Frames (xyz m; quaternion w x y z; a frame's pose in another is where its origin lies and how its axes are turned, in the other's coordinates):
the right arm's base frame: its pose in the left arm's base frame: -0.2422 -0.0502 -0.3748 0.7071 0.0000 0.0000 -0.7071
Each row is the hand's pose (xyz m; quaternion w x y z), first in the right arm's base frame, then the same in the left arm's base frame.
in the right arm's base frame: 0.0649 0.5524 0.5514 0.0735 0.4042 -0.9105 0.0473
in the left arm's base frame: 0.3102 -0.1151 0.1766 0.0854 -0.3580 -0.9296 -0.0185
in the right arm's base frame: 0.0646 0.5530 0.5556 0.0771 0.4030 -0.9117 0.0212
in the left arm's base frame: 0.3108 -0.1148 0.1808 0.0695 -0.3597 -0.9296 -0.0395
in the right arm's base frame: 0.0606 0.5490 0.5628 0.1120 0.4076 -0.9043 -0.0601
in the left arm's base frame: 0.3068 -0.1108 0.1880 0.0367 -0.3512 -0.9276 -0.1217
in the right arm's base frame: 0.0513 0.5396 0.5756 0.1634 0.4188 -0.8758 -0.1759
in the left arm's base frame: 0.2974 -0.1015 0.2008 0.0088 0.3231 0.9154 0.2399
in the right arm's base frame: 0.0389 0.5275 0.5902 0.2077 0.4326 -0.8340 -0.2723
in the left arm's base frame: 0.2853 -0.0891 0.2154 0.0457 0.2838 0.8956 0.3394
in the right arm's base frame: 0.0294 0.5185 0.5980 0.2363 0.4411 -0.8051 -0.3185
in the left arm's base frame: 0.2763 -0.0796 0.2232 0.0581 0.2574 0.8812 0.3923
